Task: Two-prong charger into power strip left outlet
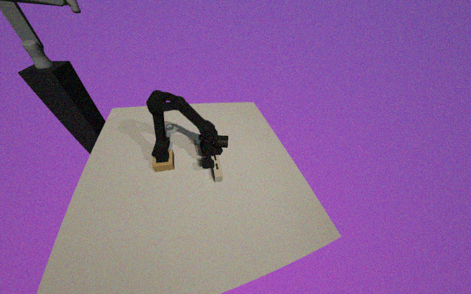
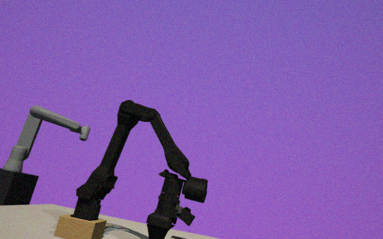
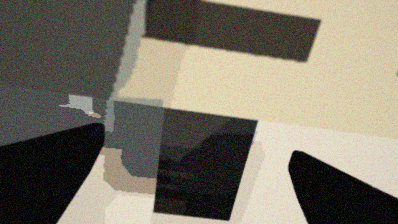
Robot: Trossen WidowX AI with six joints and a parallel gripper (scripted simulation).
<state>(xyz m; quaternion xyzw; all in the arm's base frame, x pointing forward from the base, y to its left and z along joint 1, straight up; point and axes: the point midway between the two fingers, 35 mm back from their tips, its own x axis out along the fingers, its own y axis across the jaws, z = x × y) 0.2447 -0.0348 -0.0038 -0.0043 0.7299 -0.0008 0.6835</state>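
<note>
The black two-prong charger lies 2 cm ahead of my gripper tip and 1 cm above it.
</note>
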